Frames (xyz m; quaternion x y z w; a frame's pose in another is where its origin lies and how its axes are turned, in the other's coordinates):
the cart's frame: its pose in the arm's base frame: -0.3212 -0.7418 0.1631 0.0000 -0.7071 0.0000 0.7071
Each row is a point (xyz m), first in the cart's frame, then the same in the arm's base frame.
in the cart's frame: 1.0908 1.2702 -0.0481
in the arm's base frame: -0.2731 0.5284 1.2539
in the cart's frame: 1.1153 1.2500 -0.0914
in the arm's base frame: -0.2298 0.5082 1.2784
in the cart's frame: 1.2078 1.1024 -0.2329
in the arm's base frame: -0.0883 0.3606 1.3709
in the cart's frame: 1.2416 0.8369 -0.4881
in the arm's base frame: 0.1669 0.0951 1.4047
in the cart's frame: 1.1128 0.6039 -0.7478
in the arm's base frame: 0.4266 -0.1379 1.2759
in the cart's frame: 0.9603 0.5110 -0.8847
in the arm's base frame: 0.5635 -0.2308 1.1234
